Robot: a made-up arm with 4 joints.
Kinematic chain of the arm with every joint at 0, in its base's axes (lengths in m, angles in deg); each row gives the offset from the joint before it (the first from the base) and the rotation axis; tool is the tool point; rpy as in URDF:
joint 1: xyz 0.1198 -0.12 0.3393 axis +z
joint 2: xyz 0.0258 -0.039 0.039 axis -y
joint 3: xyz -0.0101 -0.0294 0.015 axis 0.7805 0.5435 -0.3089
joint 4: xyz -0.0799 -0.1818 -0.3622 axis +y
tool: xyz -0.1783 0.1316 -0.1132 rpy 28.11 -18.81 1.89
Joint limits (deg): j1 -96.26..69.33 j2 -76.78..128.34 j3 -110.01..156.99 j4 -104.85..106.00
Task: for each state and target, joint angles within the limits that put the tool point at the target. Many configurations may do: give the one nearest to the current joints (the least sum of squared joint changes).
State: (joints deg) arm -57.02 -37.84 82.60 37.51
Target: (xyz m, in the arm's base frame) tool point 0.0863 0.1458 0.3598
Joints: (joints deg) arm -69.61 1.07 56.19 80.13
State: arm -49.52 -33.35 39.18 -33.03
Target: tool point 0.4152 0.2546 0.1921
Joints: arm -83.38 -18.68 59.80 -62.24
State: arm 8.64 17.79 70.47 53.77
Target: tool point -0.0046 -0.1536 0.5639
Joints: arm 37.20 -8.61 107.71 96.88
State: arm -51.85 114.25 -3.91 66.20
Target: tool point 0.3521 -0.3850 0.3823
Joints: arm -6.93 128.34 -30.99 83.47
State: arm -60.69 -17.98 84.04 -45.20
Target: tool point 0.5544 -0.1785 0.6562
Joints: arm -92.05 -24.23 125.77 -73.26
